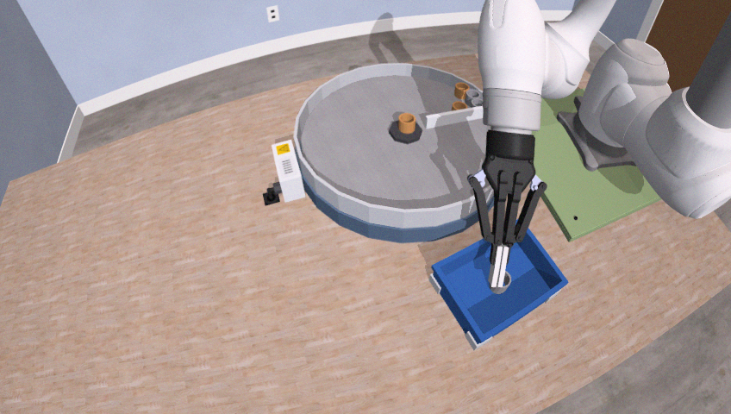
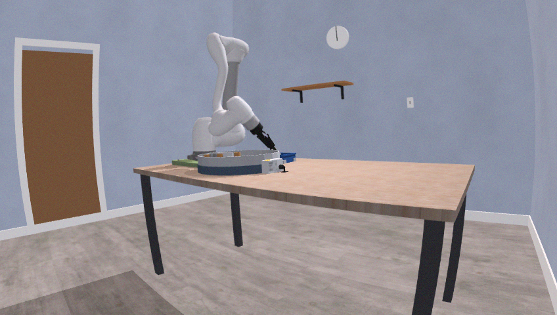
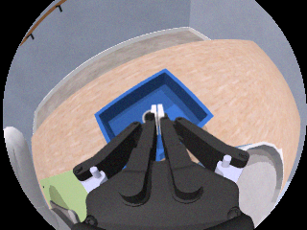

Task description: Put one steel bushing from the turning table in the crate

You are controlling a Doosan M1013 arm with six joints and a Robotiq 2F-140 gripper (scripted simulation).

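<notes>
The blue crate is 1 cm behind my hand, 1 cm to the left of it and 4 cm below it. The rest, counted from my hand: round grey turning table (9 cm ahead, 31 cm to the right, 1 cm below).
</notes>
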